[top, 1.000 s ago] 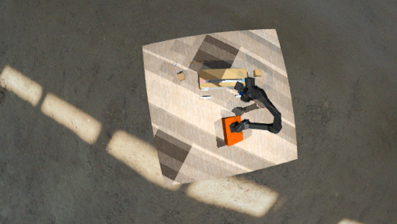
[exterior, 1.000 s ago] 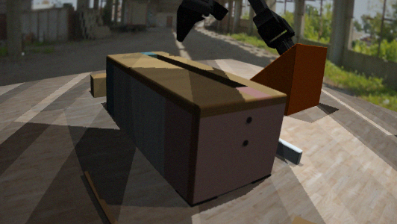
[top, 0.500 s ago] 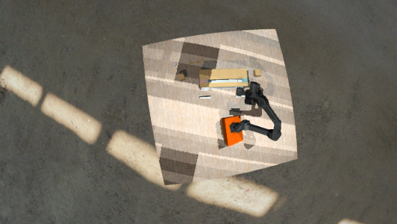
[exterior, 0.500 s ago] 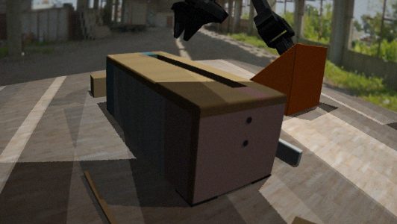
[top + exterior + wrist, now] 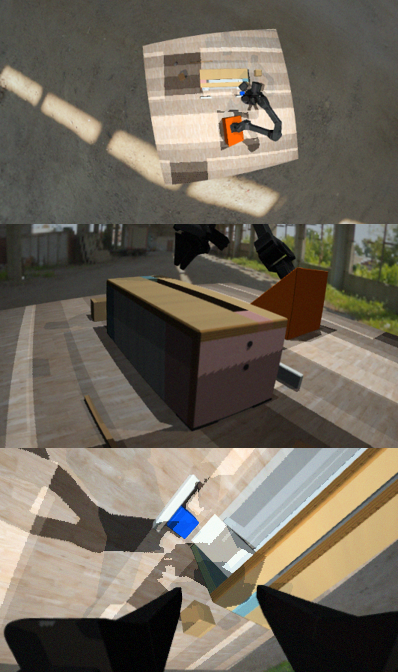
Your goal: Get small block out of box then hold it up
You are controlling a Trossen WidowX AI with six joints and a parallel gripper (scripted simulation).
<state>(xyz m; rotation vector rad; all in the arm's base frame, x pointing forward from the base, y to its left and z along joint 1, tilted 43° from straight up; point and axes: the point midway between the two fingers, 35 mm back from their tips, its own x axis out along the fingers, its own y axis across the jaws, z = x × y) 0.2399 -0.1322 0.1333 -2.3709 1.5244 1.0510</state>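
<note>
The blue block is 2 cm behind my gripper tip, 1 cm to the left of it and 14 cm below it. From my gripper tip the other things lie so: thin wooden strip: 35 cm ahead, 26 cm to the left, 15 cm below; then wooden-topped box: 10 cm ahead, 14 cm to the left, 9 cm below.
</note>
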